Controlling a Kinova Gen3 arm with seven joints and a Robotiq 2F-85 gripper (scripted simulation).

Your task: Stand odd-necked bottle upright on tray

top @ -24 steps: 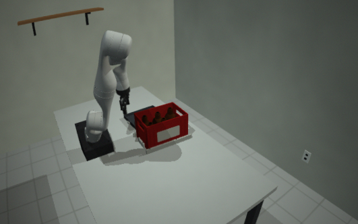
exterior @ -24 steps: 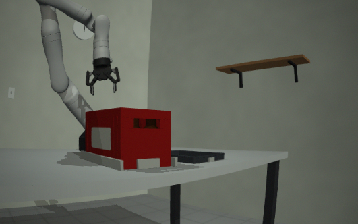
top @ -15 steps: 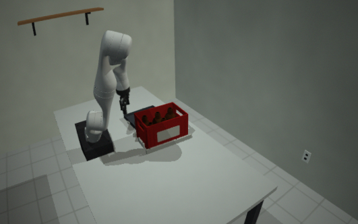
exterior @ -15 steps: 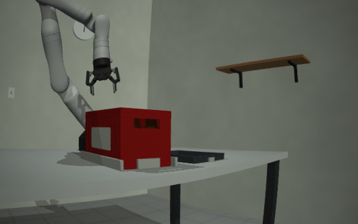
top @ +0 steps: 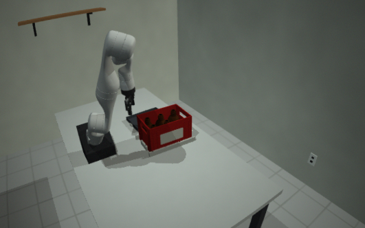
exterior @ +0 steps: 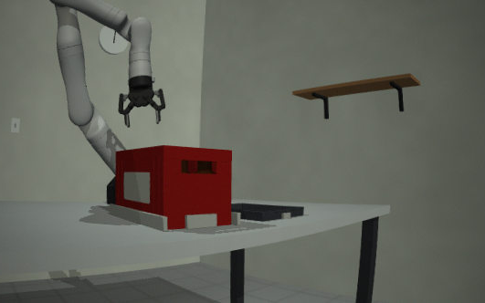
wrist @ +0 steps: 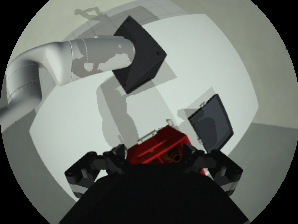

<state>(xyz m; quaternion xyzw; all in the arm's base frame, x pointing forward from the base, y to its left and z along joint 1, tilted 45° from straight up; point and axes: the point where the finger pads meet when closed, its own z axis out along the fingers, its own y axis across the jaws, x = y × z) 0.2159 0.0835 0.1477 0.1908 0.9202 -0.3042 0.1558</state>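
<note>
My hand is 190 mm short of the red crate, 10 mm to the left of it and 180 mm above it. The rest, counted from my hand: dark tray (180 mm ahead, 270 mm to the left, 250 mm below).
</note>
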